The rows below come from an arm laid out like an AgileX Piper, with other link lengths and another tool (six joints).
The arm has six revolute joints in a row. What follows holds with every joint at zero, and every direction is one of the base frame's. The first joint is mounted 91.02 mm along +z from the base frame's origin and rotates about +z. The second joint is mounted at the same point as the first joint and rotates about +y. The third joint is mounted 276.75 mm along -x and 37.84 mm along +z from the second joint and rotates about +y. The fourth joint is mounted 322.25 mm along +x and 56.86 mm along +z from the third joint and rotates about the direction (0.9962, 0, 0.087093). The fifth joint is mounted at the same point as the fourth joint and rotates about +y. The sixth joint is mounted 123.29 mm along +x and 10.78 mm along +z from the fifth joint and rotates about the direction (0.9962, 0, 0.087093). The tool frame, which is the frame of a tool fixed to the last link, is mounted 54.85 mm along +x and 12.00 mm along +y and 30.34 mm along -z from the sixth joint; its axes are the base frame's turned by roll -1.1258, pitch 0.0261 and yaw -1.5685 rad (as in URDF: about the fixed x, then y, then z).
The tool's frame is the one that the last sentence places.
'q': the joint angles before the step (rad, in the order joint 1, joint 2, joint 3, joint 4, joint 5, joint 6). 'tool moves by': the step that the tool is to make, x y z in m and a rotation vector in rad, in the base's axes. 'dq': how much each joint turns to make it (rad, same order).
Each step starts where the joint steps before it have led.
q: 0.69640, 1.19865, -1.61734, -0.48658, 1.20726, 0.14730
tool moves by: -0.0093, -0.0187, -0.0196, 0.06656, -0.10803, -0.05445
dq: -0.00028, -0.16320, 0.23818, -0.10574, -0.15174, 0.15176
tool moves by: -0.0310, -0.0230, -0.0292, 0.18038, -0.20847, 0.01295
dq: 0.00059, -0.31925, 0.38252, -0.14658, -0.27424, 0.25334
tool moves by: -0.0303, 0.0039, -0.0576, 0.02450, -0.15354, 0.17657
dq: -0.00012, -0.28004, 0.36135, -0.02641, -0.28863, 0.00923
